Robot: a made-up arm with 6 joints.
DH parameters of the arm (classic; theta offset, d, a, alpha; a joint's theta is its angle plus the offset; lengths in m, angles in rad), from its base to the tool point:
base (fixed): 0.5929 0 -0.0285 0
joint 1: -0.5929 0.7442 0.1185 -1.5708
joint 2: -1.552 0 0.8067 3.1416
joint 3: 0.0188 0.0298 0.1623 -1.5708
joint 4: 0 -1.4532 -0.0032 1.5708
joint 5: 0 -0.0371 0.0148 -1.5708
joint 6: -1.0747 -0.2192 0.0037 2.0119
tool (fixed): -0.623 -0.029 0 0
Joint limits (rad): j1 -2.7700..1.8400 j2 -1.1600..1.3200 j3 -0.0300..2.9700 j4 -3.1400..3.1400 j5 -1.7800..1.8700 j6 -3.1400..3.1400
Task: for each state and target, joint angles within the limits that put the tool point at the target. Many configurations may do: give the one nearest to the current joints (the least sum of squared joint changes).
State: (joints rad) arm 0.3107 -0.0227 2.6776 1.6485 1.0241 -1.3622
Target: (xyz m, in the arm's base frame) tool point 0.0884 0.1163 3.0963
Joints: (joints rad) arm 0.1882 0.3117 1.9564 1.7171 0.6360 -1.3961
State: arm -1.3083 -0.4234 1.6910 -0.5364 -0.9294 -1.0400
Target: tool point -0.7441 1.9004 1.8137
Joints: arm -1.1876 -0.9333 1.8016 -0.5446 -0.7398 -1.0212
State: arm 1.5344 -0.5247 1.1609 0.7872 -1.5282 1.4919
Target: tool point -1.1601 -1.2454 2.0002
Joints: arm 0.7539 -0.7341 1.9571 0.7142 -1.7800 1.5770
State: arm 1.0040 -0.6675 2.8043 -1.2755 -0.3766 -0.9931
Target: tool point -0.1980 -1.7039 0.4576
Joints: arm 1.5392 -0.6731 2.9700 -1.5359 -0.9463 -1.0125
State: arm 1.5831 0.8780 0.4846 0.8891 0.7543 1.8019
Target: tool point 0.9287 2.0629 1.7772
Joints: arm 1.1025 0.8288 1.0201 0.8154 0.5662 1.8296
